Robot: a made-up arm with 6 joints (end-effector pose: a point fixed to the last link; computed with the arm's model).
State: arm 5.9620 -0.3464 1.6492 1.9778 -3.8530 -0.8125
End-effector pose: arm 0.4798 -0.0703 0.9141 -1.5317 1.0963 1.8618
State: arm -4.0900 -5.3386 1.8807 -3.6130 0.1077 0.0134
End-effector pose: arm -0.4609 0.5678 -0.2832 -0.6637 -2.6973 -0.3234
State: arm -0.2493 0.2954 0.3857 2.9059 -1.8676 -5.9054
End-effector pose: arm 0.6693 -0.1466 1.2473 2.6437 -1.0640 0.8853
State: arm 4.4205 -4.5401 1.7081 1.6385 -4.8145 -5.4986
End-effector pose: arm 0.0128 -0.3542 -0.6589 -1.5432 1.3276 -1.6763
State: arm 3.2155 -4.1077 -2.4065 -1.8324 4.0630 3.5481
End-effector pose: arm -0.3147 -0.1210 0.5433 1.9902 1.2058 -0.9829
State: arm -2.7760 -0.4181 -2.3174 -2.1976 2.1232 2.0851
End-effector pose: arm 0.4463 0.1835 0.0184 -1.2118 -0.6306 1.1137
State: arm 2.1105 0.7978 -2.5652 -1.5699 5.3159 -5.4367
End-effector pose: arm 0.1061 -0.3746 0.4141 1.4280 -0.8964 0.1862
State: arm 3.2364 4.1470 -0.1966 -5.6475 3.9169 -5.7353
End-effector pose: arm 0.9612 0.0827 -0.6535 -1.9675 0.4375 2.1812
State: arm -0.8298 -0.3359 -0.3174 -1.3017 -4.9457 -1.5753
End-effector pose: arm -0.4579 0.4554 1.3396 -1.1543 -1.3306 2.5095
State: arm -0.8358 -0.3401 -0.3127 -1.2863 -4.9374 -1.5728
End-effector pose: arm -0.4555 0.4588 1.3392 -1.1467 -1.3391 2.5198
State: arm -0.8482 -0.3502 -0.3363 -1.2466 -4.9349 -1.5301
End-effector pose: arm -0.4651 0.4830 1.3232 1.1922 1.3016 -2.5957
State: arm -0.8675 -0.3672 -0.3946 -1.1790 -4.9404 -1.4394
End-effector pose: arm -0.4873 0.5319 1.2859 1.1912 1.0965 -2.5252
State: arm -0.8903 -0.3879 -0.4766 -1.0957 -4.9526 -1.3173
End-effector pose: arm -0.5138 0.5952 1.2303 1.1739 0.8302 -2.4216
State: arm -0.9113 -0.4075 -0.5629 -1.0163 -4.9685 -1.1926
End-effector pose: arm -0.5363 0.6562 1.1675 1.1353 0.5720 -2.3063
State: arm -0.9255 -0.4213 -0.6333 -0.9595 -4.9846 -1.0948
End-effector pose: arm -0.5514 0.7004 1.1139 1.0931 0.3778 -2.2099
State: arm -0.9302 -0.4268 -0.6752 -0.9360 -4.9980 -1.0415
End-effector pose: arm -0.5605 0.7217 1.0825 1.0718 0.2713 -2.1547
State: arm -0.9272 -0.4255 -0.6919 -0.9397 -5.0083 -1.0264
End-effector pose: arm -0.5663 0.7248 1.0724 1.0758 0.2344 -2.1378
